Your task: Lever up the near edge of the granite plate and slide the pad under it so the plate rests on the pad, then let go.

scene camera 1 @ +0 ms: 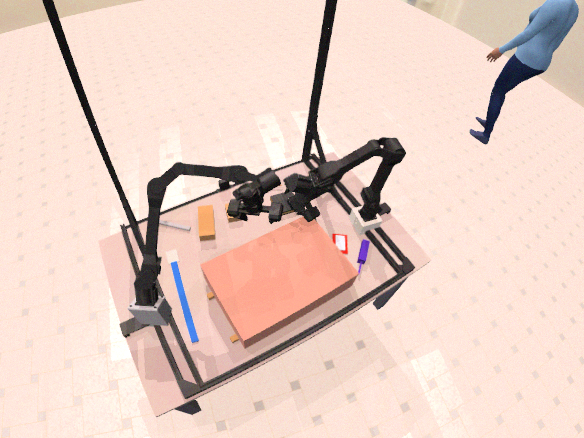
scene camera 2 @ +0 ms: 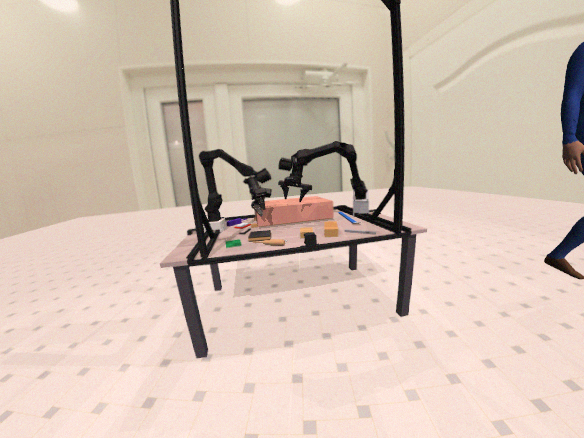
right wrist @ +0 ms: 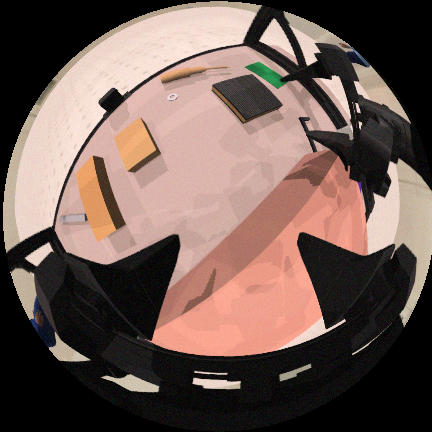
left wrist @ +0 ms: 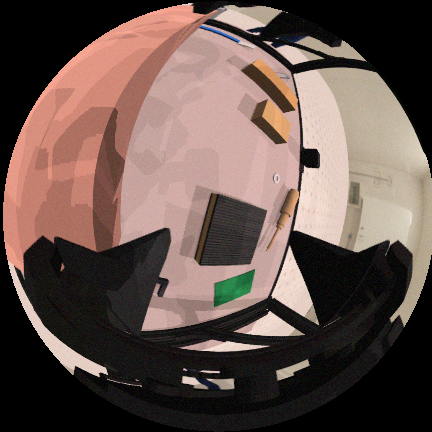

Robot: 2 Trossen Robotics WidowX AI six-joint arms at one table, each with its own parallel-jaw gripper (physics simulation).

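Places are measured from the left arm's base along level axes (x down, y left, z ahead), in millimetres.
Pixels of known places: left gripper, fingertip midpoint: (scene camera 2: 263, 213) (right wrist: 296, 107) (left wrist: 232, 235); right gripper, fingertip midpoint: (scene camera 1: 259, 221) (scene camera 2: 292, 200) (right wrist: 241, 239); left arm's base, link origin: (scene camera 1: 367, 214) (scene camera 2: 214, 220); right arm's base, link origin: (scene camera 1: 146, 301) (scene camera 2: 360, 195).
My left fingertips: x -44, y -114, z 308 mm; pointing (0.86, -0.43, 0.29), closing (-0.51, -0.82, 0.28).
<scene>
For each thing: its top centre in the pictures, then the offset to it from my left fingertips.
- large thick salmon slab, top centre: (right wrist: 293, 312) (scene camera 1: 280, 270) (scene camera 2: 290, 201) dx -13, dy +273, dz +145 mm
- pad, top centre: (left wrist: 237, 235) (right wrist: 249, 92) (scene camera 1: 285, 201) (scene camera 2: 259, 233) dx +86, dy -84, dz -15 mm
- long wooden block, top centre: (right wrist: 90, 198) (left wrist: 278, 81) (scene camera 1: 205, 219) (scene camera 2: 330, 225) dx +70, dy -74, dz +337 mm
- blue bar, top centre: (scene camera 1: 180, 292) (scene camera 2: 347, 215) dx +88, dy +206, dz +497 mm
- purple tool, top centre: (scene camera 1: 363, 255) (scene camera 2: 237, 219) dx +78, dy +274, dz -211 mm
- red-edged card, top centre: (scene camera 1: 340, 242) dx +94, dy +178, dz -158 mm
- green card, top centre: (left wrist: 234, 288) (right wrist: 267, 72) (scene camera 2: 233, 243) dx +106, dy -149, dz -134 mm
- wooden-handled tool, top centre: (left wrist: 287, 220) (right wrist: 195, 66) (scene camera 2: 267, 239) dx +81, dy -204, dz +35 mm
The granite plate, a large thick salmon slab (scene camera 1: 280, 280) (scene camera 2: 300, 211) (left wrist: 60, 135) (right wrist: 235, 310), lies flat, with small wooden pieces (scene camera 1: 210, 296) (scene camera 1: 234, 339) showing at its left edge in scene camera 1. A dark ribbed square with a wooden layer, apparently the pad (scene camera 2: 260, 235) (left wrist: 235, 220) (right wrist: 246, 97), lies on the table apart from the plate. My left gripper (scene camera 1: 299, 209) (scene camera 2: 259, 212) (left wrist: 232, 235) (right wrist: 296, 107) is open and empty, beside the plate's edge and close to the pad. My right gripper (scene camera 1: 255, 216) (scene camera 2: 294, 199) (right wrist: 241, 239) is open and empty, above the plate's edge.
A long wooden block (scene camera 1: 206, 222) (right wrist: 100, 200) and a shorter one (left wrist: 272, 121) (right wrist: 136, 145) stand beside the plate. A blue bar (scene camera 1: 185, 305), purple tool (scene camera 1: 363, 251), red-edged card (scene camera 1: 340, 243), green card (left wrist: 234, 287) and wooden-handled tool (left wrist: 287, 205) lie around.
</scene>
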